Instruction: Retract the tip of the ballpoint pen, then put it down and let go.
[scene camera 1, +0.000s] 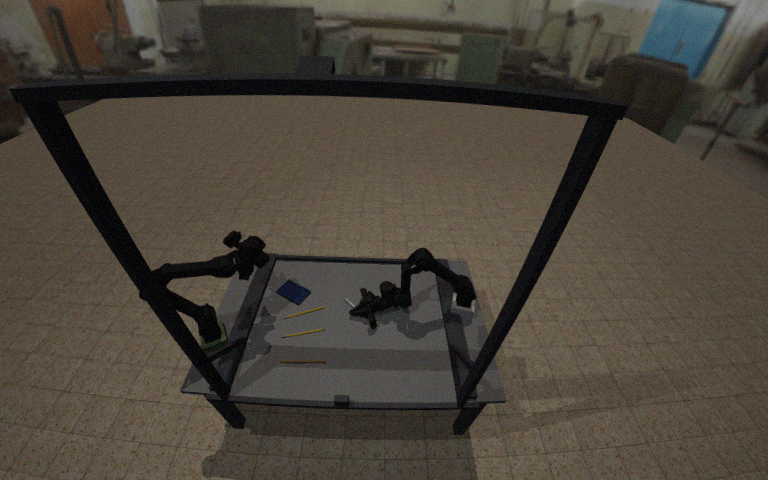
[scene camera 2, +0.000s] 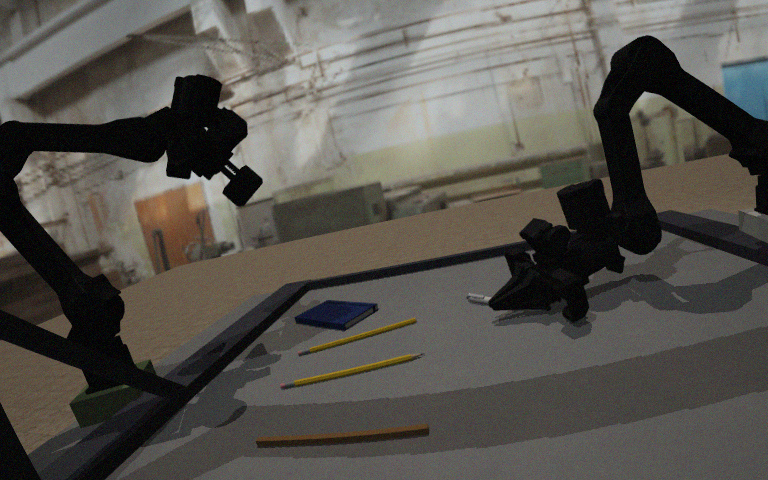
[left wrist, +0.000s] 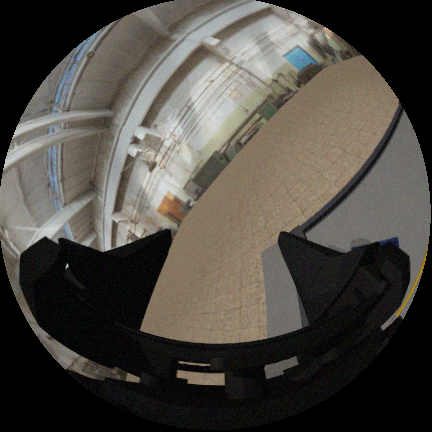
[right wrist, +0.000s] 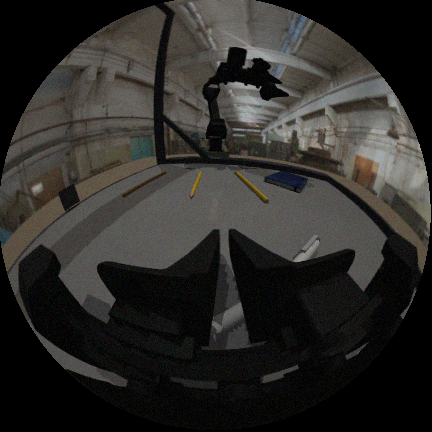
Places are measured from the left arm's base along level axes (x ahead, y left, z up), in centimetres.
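Pixels of known places: left gripper, fingertip midpoint: (scene camera 2: 227, 166) (left wrist: 226, 236) (right wrist: 284, 88); right gripper, fingertip midpoint: (scene camera 1: 349, 313) (scene camera 2: 490, 306) (right wrist: 223, 234); left arm's base at its link origin: (scene camera 1: 212, 334) (right wrist: 215, 150); right arm's base at its link origin: (scene camera 1: 463, 301).
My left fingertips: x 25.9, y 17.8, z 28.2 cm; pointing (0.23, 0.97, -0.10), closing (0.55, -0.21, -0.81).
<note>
Ahead of a thing's pixels: the offset from my left fingertips to its middle.
The white ballpoint pen @(dx +33.7, dy -29.9, dz -31.5 cm) (scene camera 1: 350, 303) (scene camera 2: 478, 297) (right wrist: 308, 249) lies low over the table, crossing between my right gripper's fingers. Its clip end sticks out on one side; in the right wrist view its other end shows between the finger bases. Whether its tip is out is too small to tell. My right gripper (scene camera 2: 491, 304) (right wrist: 223, 234) is shut on the pen, close to the table top, and its fingers hide the pen's middle. My left gripper (left wrist: 226, 236) (right wrist: 284, 88) is open and empty, raised high at the left, far from the pen.
A dark blue notebook @(dx +12.2, dy -8.1, dz -31.6 cm) (scene camera 1: 293, 292) (scene camera 2: 336, 314) (right wrist: 286, 180) and two yellow pencils @(dx +12.5, dy -21.8, dz -31.9 cm) (scene camera 1: 304, 312) @(dx +8.7, dy -31.8, dz -31.9 cm) (scene camera 1: 303, 333) lie left of the pen. A brown stick @(dx +3.6, dy -44.0, dz -31.9 cm) (scene camera 1: 303, 361) (scene camera 2: 342, 435) lies nearer the front. A dark frame (scene camera 1: 317, 87) stands around the table.
</note>
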